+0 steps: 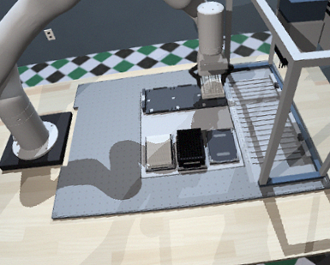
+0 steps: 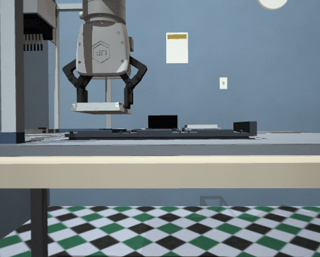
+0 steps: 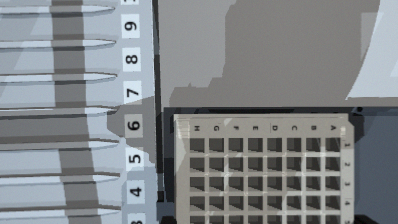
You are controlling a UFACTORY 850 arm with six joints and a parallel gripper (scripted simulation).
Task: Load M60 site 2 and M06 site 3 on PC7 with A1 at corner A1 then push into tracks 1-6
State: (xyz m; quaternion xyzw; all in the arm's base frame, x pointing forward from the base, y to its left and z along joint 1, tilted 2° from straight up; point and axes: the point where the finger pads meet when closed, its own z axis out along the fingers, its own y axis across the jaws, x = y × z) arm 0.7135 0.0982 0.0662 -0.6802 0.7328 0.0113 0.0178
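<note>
My gripper is now 110 mm past the carrier PC7, 50 mm above it and 10 mm to the right of it. Also, from my hand: nest S3 (250 mm to the right, 60 mm below, 20 mm behind); then plate (10 mm below); then nest S1 (240 mm to the right, 230 mm behind, 60 mm below).
</note>
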